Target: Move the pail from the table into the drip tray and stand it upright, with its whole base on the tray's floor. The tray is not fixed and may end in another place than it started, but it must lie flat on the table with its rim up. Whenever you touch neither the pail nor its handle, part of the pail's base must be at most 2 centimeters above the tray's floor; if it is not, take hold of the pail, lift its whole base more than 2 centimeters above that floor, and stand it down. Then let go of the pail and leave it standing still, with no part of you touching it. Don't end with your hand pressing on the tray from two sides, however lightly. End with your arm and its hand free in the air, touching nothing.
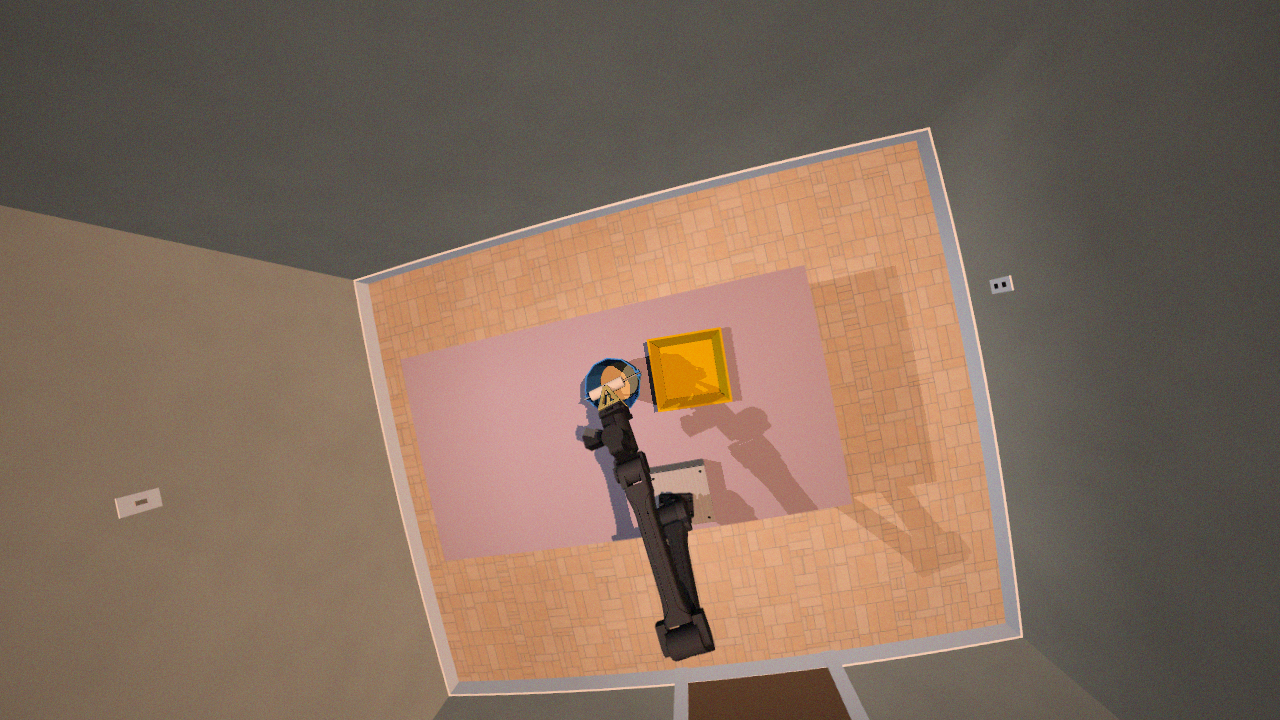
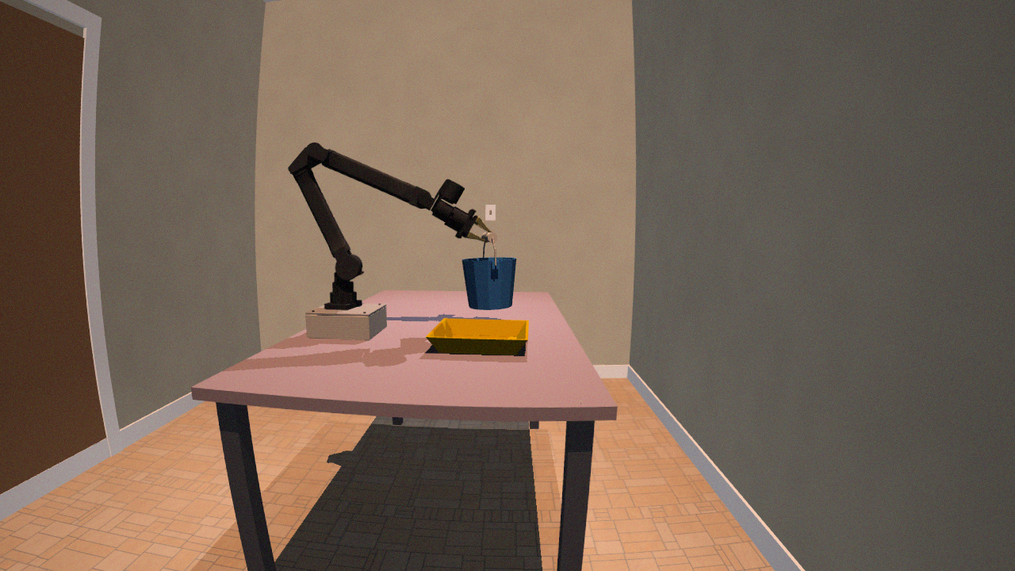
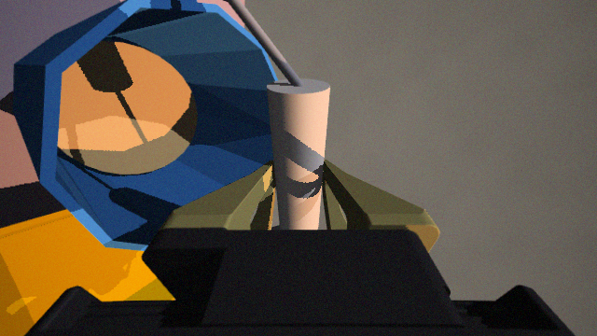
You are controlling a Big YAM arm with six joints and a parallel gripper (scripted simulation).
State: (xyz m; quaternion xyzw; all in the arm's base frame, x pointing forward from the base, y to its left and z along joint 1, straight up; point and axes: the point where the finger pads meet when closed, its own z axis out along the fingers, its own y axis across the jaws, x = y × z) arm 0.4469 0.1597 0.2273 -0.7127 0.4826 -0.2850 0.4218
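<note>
Now: hand 10 mm short of the blue pail and 100 mm above it. Round my hand: yellow drip tray (30 mm ahead, 240 mm to the right, 290 mm below); pail handle (30 mm below).
</note>
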